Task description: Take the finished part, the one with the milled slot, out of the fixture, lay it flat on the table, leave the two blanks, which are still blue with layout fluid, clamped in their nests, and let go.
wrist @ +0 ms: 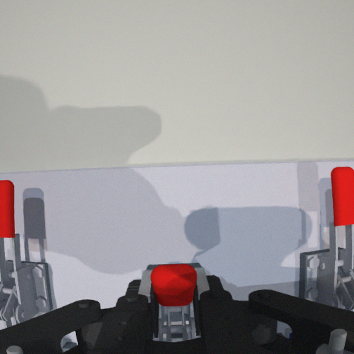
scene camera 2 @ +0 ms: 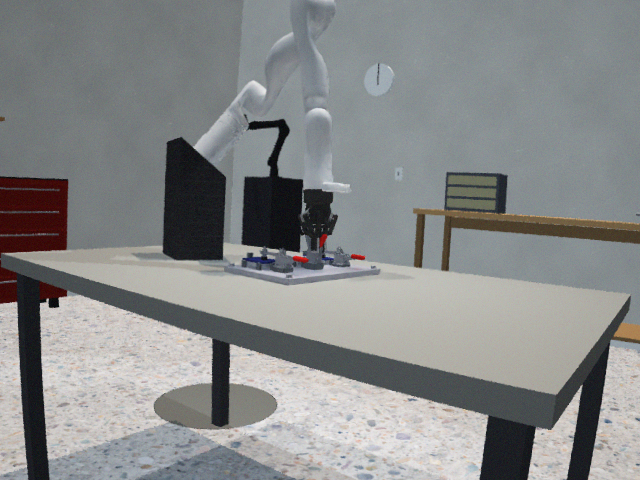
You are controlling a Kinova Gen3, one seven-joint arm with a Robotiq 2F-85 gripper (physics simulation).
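Pixels of known places: gripper, fingertip midpoint: (scene camera 2: pixel 318 252); arm's base at its link origin: (scene camera 2: pixel 199 164).
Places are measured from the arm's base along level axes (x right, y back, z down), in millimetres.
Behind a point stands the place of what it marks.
Note:
In the wrist view my gripper (scene camera 2: pixel 314 246) @[x -45, y -476, z 227 mm] (wrist: pixel 174 285) has its fingers close together, one on each side of the middle clamp's raised red handle (scene camera 2: pixel 323 240) @[x -44, y -491, z 193 mm] (wrist: pixel 173 284), shut on that handle. The grey middle clamp base (scene camera 2: pixel 313 259) @[x -35, y -468, z 244 mm] stands below the fingers. The finished part with the milled slot does not show clearly; the clamp and gripper cover the middle nest. One blue blank (scene camera 2: pixel 260 260) @[x 84, y -400, z 248 mm] lies in the left nest of the fixture plate (scene camera 2: pixel 289 280) @[x 127, y -549, z 274 mm] (wrist: pixel 125 250); a little of the other blank (scene camera 2: pixel 326 258) @[x -151, y -410, z 253 mm] shows behind the clamps.
The outer clamps have level red handles (scene camera 2: pixel 300 259) @[x 74, y -527, z 232 mm] (scene camera 2: pixel 357 256) @[x -148, y -521, z 235 mm] (wrist: pixel 6 209) (wrist: pixel 343 196), one on each side of my gripper. The pale table (scene camera 2: pixel 361 320) @[x 271, y -865, z 284 mm] (wrist: pixel 225 75) extends beyond the plate. The black arm mount (scene camera 2: pixel 192 211) @[x 82, y -91, z 143 mm] stands left of the plate in the scene view.

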